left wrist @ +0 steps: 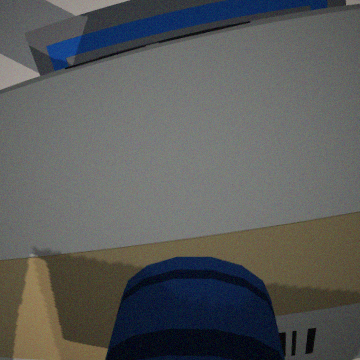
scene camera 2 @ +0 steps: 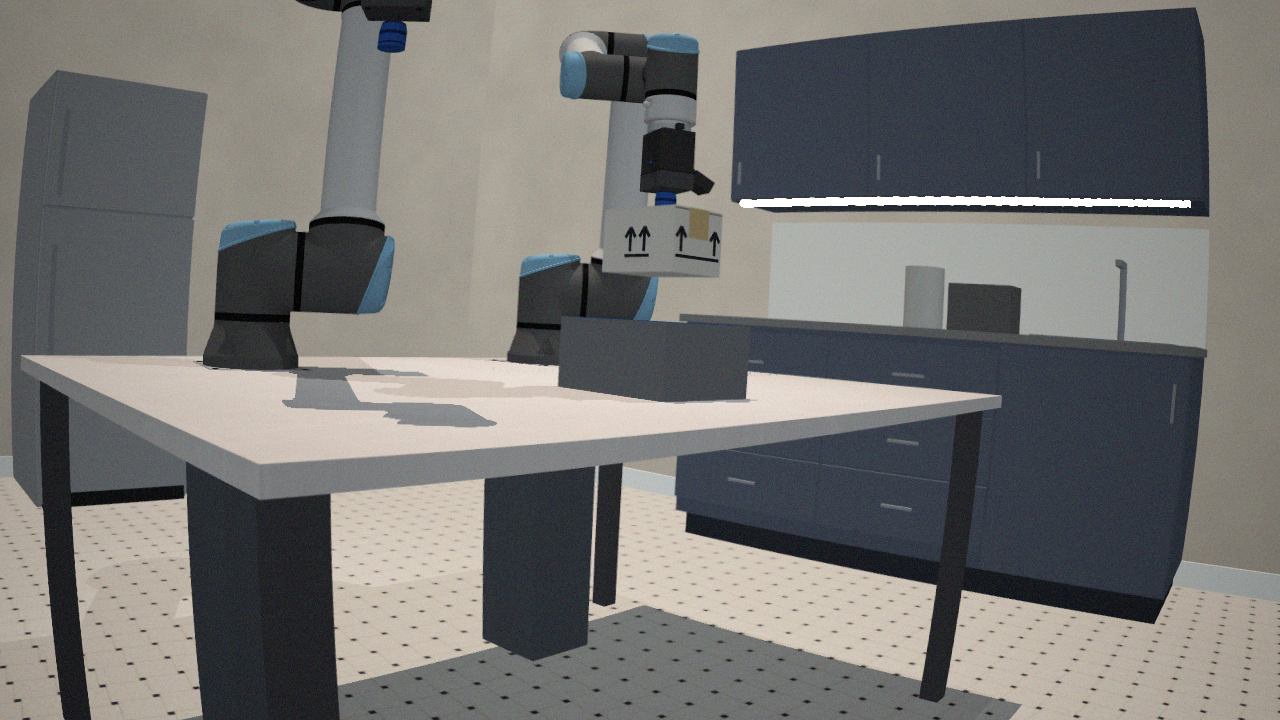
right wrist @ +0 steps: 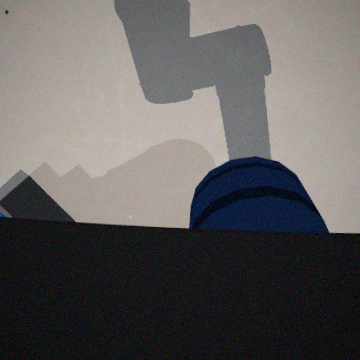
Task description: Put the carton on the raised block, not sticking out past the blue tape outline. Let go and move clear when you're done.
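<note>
The light grey carton, with tan tape and black arrows, hangs upright in the air above the raised block. My left gripper, a blue suction cup, is shut on the carton's top. The dark grey raised block stands on the table, with a gap below the carton. Part of the blue tape outline shows on its top; the carton hides the rest in the left wrist view. My right gripper is open and empty, high above the table at the picture's left.
The pale table carries both arm bases, with the right arm's base left of the block. Arm shadows lie on the table. Behind stand a grey fridge and blue kitchen cabinets.
</note>
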